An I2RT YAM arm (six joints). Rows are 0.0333 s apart.
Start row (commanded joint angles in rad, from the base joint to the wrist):
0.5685, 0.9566, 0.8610, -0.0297, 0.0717, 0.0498
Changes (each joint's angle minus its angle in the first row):
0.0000, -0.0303, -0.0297, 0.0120, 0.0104, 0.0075
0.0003, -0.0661, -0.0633, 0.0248, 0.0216, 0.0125
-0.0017, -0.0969, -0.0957, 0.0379, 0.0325, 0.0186
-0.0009, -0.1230, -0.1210, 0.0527, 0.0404, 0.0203
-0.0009, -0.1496, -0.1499, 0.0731, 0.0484, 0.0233
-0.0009, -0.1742, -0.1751, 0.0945, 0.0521, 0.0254
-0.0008, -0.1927, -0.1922, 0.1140, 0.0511, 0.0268
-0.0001, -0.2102, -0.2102, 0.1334, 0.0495, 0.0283
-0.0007, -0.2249, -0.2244, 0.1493, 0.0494, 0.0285
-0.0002, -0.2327, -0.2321, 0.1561, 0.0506, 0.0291
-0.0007, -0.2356, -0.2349, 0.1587, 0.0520, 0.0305
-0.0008, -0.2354, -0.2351, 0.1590, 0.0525, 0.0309
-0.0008, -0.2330, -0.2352, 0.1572, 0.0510, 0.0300
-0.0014, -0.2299, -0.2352, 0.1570, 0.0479, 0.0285
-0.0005, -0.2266, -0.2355, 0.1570, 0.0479, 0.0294
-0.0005, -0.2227, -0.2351, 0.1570, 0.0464, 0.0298
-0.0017, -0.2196, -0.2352, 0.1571, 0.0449, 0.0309
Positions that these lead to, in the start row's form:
0.5685, 0.9263, 0.8313, -0.0177, 0.0821, 0.0573
0.5688, 0.8905, 0.7977, -0.0049, 0.0933, 0.0623
0.5668, 0.8597, 0.7653, 0.0082, 0.1042, 0.0684
0.5676, 0.8336, 0.7400, 0.0230, 0.1121, 0.0701
0.5676, 0.8070, 0.7111, 0.0434, 0.1201, 0.0731
0.5676, 0.7824, 0.6859, 0.0648, 0.1238, 0.0752
0.5677, 0.7639, 0.6688, 0.0843, 0.1228, 0.0766
0.5684, 0.7464, 0.6508, 0.1037, 0.1212, 0.0781
0.5678, 0.7317, 0.6366, 0.1196, 0.1211, 0.0783
0.5683, 0.7239, 0.6289, 0.1264, 0.1223, 0.0789
0.5678, 0.7210, 0.6261, 0.1290, 0.1237, 0.0803
0.5677, 0.7212, 0.6259, 0.1293, 0.1242, 0.0807
0.5677, 0.7236, 0.6258, 0.1275, 0.1227, 0.0798
0.5671, 0.7267, 0.6258, 0.1273, 0.1196, 0.0783
0.5680, 0.7300, 0.6255, 0.1273, 0.1196, 0.0792
0.5680, 0.7339, 0.6259, 0.1273, 0.1181, 0.0796
0.5668, 0.7370, 0.6258, 0.1274, 0.1166, 0.0807

